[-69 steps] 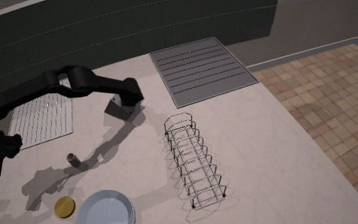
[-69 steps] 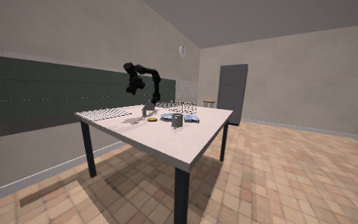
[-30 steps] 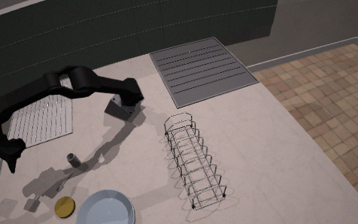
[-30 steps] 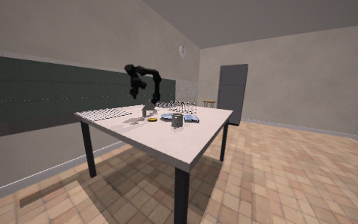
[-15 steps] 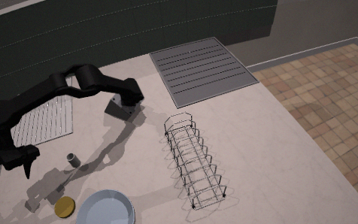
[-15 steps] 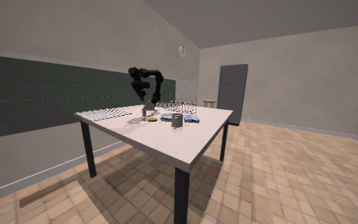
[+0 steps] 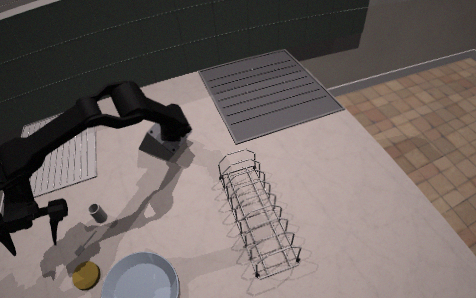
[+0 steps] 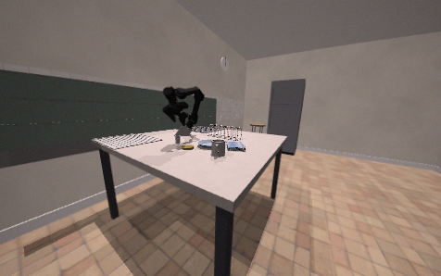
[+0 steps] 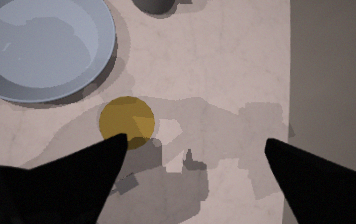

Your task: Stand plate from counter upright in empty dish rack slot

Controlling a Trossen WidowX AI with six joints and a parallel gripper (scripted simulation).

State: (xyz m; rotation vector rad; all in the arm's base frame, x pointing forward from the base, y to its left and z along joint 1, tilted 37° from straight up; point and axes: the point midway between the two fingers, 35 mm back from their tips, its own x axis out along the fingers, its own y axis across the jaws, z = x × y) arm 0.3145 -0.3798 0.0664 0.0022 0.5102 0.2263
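The plate lies 21 cm to the left of my hand, 18 cm below it and 8 cm ahead of it. The rest, counted from my hand: small spatula (19 cm below, 6 cm behind, 2 cm to the left); then mug (26 cm ahead, 16 cm below, 11 cm to the left); then yellow disc (18 cm below, 5 cm to the left, 3 cm ahead).
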